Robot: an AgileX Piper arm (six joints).
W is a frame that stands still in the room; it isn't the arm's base.
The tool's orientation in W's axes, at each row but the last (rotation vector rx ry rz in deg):
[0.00 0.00 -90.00]
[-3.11 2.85 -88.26]
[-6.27 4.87 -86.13]
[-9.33 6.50 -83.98]
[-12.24 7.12 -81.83]
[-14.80 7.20 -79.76]
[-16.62 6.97 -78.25]
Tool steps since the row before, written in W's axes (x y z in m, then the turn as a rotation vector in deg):
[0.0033 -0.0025 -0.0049 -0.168 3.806 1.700]
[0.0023 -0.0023 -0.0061 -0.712 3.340 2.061]
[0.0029 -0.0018 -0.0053 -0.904 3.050 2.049]
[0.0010 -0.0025 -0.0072 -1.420 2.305 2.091]
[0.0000 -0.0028 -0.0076 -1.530 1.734 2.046]
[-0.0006 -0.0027 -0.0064 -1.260 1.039 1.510]
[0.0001 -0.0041 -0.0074 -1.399 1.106 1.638]
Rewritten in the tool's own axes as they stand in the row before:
[0.0025 0.0033 -0.0049 -3.806 -0.168 1.700]
[0.0024 0.0026 -0.0059 -3.356 -0.748 2.022]
[0.0019 0.0034 -0.0049 -3.079 -0.956 1.981]
[0.0024 0.0020 -0.0070 -2.390 -1.541 1.901]
[0.0024 0.0013 -0.0076 -1.843 -1.710 1.793]
[0.0021 0.0006 -0.0066 -1.147 -1.424 1.267]
[0.0034 0.0014 -0.0076 -1.230 -1.579 1.363]

